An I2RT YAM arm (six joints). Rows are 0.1 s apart.
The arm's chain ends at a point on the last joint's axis. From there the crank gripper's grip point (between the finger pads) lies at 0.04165 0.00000 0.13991 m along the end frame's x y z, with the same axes.
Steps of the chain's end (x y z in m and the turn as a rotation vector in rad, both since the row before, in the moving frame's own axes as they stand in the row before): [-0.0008, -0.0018, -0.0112, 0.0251, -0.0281, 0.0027]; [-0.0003, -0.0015, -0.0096, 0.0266, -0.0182, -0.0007]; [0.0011, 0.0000, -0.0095, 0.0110, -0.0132, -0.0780]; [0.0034, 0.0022, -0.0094, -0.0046, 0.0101, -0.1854]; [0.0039, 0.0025, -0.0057, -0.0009, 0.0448, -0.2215]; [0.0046, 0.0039, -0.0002, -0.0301, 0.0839, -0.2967]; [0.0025, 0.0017, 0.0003, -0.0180, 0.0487, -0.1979]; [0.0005, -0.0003, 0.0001, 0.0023, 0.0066, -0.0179]
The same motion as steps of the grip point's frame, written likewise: [-0.0047, -0.0052, -0.0101, 0.0251, -0.0281, 0.0027]; [-0.0029, -0.0053, -0.0089, 0.0266, -0.0182, -0.0007]; [-0.0009, -0.0047, -0.0090, 0.0110, -0.0132, -0.0780]; [0.0041, -0.0050, -0.0098, -0.0046, 0.0101, -0.1854]; [0.0091, -0.0072, -0.0077, -0.0009, 0.0448, -0.2215]; [0.0148, -0.0059, -0.0040, -0.0301, 0.0839, -0.2967]; [0.0087, -0.0047, -0.0018, -0.0180, 0.0487, -0.1979]; [0.0014, -0.0014, -0.0002, 0.0023, 0.0066, -0.0179]
